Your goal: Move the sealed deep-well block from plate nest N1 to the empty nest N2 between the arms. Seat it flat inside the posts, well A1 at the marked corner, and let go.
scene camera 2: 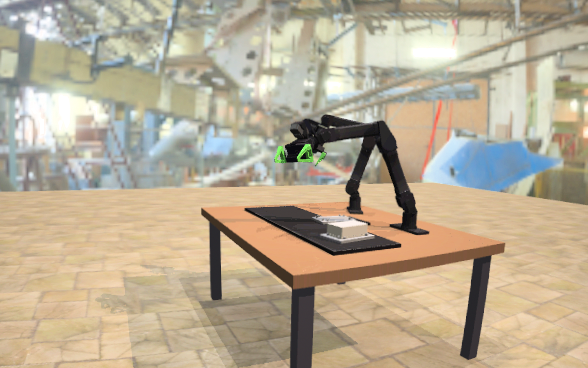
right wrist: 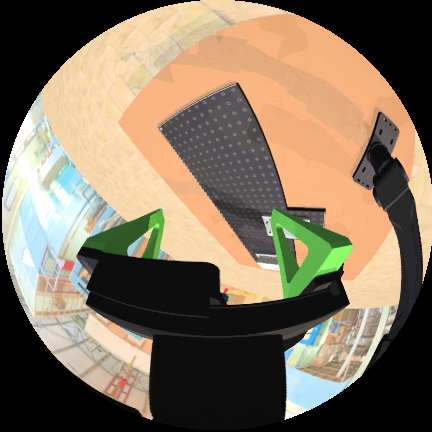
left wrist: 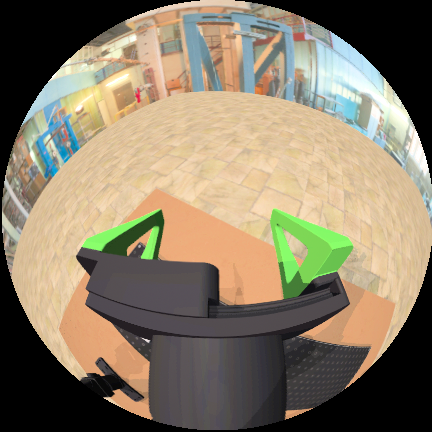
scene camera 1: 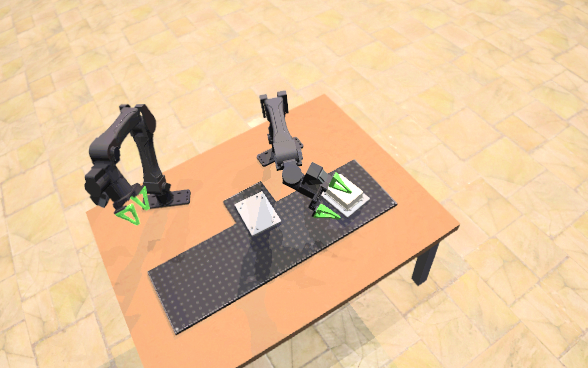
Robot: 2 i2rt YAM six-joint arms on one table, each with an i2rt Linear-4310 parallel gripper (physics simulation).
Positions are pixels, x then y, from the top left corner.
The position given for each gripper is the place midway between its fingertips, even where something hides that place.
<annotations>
The left gripper (scene camera 1: 345,205) is open, holding nothing. The right gripper (scene camera 1: 143,217) is open, holding nothing.
</annotations>
